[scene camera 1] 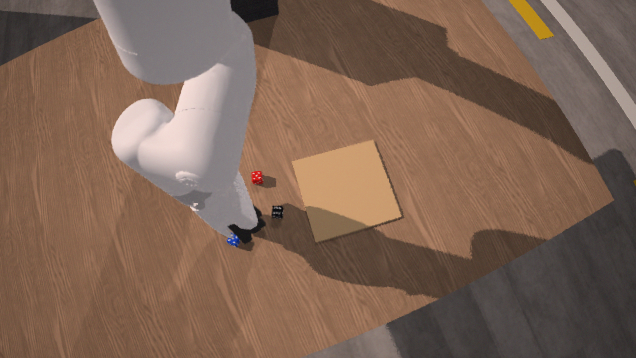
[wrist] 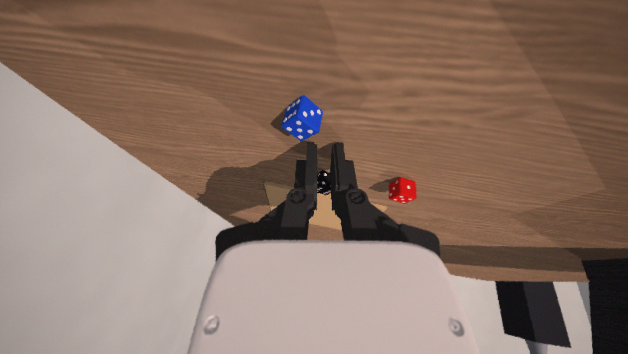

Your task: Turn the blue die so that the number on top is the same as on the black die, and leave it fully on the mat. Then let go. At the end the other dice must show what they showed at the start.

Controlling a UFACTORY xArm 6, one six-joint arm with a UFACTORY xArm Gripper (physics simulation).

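Frame: origin at the arm's base, x ahead, y left, z up, level; millimetres.
Seen in the pictures: gripper, fingertip midpoint: [scene camera 1: 255, 223] [wrist: 324, 156].
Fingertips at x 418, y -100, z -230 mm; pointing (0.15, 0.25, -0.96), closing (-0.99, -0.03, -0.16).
Note:
Offsets run from my fingertips to a thing's top centre. Level surfaces: height alone.
The blue die {dx +15, dy -41, dz +12 mm} [scene camera 1: 233, 240] [wrist: 302, 118] rests on the wooden table, off the mat. In the wrist view, its six, three and five faces show; its top number is unclear in the scene view. My gripper [scene camera 1: 245, 233] [wrist: 324, 156] is shut, with a narrow gap between its fingers and nothing held. It is beside the blue die in the scene view, without clear contact. The black die {dx -4, dy +38, dz +12 mm} [scene camera 1: 277, 212] [wrist: 324, 183] lies between the gripper and the mat; its top looks like a six, though blurred. It shows beyond the finger gap in the wrist view. The tan mat {dx -3, dy +152, dz +0 mm} [scene camera 1: 345, 185] [wrist: 326, 214] bears no die.
The red die {dx -70, dy +26, dz +12 mm} [scene camera 1: 257, 177] [wrist: 402, 190] sits on the wooden table {dz -4 mm} [scene camera 1: 150, 280] [wrist: 450, 100], left of the mat and above the black die in the scene view. Arm shadow crosses the mat's lower part. A black block [scene camera 1: 256, 9] stands at the top edge of the scene view.

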